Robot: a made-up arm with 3 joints. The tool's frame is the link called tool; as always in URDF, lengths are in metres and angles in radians.
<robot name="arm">
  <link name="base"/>
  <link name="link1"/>
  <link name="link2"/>
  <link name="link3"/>
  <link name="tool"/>
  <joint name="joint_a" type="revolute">
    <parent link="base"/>
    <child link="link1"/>
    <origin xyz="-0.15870 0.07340 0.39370"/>
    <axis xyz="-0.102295 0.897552 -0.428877"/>
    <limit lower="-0.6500" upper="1.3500" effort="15" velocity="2.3"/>
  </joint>
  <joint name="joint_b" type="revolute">
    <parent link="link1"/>
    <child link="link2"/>
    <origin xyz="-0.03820 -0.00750 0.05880"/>
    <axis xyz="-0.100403 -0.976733 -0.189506"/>
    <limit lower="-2.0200" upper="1.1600" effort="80" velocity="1.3"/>
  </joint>
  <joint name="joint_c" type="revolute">
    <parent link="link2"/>
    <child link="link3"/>
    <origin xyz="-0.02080 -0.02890 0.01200"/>
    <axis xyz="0 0 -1"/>
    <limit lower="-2.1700" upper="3.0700" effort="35" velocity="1"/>
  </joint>
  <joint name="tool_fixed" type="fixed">
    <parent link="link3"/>
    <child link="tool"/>
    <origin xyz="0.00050 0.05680 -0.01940" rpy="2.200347 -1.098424 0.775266"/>
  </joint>
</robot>
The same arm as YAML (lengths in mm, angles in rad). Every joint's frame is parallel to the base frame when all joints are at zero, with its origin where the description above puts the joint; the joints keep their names.
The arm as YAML. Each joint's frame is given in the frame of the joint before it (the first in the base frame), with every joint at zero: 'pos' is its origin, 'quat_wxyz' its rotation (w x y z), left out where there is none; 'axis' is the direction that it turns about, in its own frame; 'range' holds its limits. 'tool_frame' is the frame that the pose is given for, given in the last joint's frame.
length_unit: mm
angle_unit: rad
joints:
  - joint: joint_a
    pos: [-158.7, 73.4, 393.7]
    axis: [-0.102295, 0.897552, -0.428877]
    range: [-0.65, 1.35]
  - joint: joint_b
    pos: [-38.2, -7.5, 58.8]
    axis: [-0.100403, -0.976733, -0.189506]
    range: [-2.02, 1.16]
  - joint: joint_c
    pos: [-20.8, -28.9, 12.0]
    axis: [0.0, 0.0, -1.0]
    range: [-2.17, 3.07]
tool_frame:
  pos: [0.5, 56.8, -19.4]
  quat_wxyz: [0.182192, 0.793281, 0.068216, 0.576939]

